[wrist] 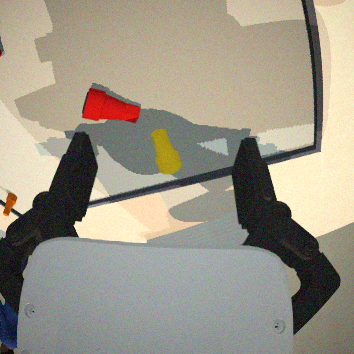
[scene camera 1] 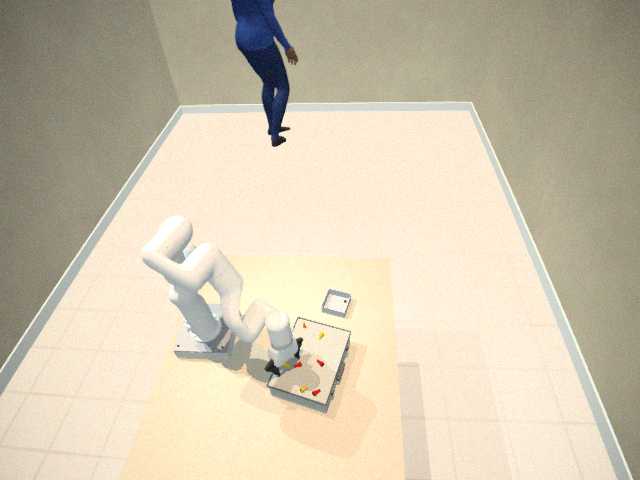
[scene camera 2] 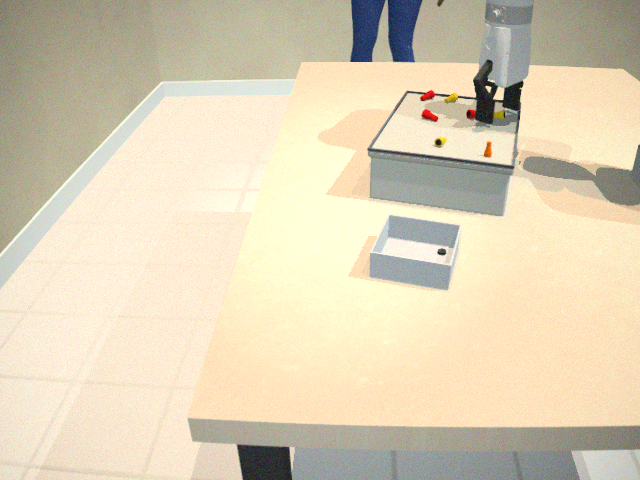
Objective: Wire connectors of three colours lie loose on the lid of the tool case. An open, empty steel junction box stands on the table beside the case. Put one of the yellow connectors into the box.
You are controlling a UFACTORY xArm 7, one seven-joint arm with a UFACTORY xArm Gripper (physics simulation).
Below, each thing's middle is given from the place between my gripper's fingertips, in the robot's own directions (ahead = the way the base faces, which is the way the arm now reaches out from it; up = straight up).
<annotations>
Right now my hand is 8 cm short of the tool case [scene camera 2: 405,165], 4 cm to the right of it and 5 cm above it. The rest, counted from my hand: steel junction box [scene camera 2: 409,250] (13 cm ahead, 34 cm to the left, 7 cm below).
</annotations>
